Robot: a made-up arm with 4 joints.
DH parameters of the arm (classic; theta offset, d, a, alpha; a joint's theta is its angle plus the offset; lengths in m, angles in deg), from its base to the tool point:
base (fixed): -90 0.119 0 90
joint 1: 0 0.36 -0.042 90
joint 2: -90 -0.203 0.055 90
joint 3: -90 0.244 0.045 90
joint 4: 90 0.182 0.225 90
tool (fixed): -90 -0.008 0 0
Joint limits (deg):
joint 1: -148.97..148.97
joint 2: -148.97..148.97
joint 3: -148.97..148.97
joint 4: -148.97..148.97
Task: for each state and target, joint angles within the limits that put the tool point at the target. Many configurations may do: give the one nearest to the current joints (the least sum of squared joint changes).
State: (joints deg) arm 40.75 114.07 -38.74 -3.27
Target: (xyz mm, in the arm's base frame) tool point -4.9 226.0 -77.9
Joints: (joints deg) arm 49.31 62.46 -30.72 31.07
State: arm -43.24 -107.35 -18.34 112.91
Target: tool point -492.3 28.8 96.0
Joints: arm -17.89 -108.34 -42.14 117.68
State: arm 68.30 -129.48 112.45 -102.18
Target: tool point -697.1 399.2 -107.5
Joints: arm 78.16 -106.95 98.27 -91.48
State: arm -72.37 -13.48 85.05 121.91
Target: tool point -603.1 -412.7 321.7
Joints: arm -92.25 -34.74 96.73 77.79
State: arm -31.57 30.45 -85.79 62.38
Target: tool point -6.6 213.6 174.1
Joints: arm -13.79 35.66 -82.51 59.55
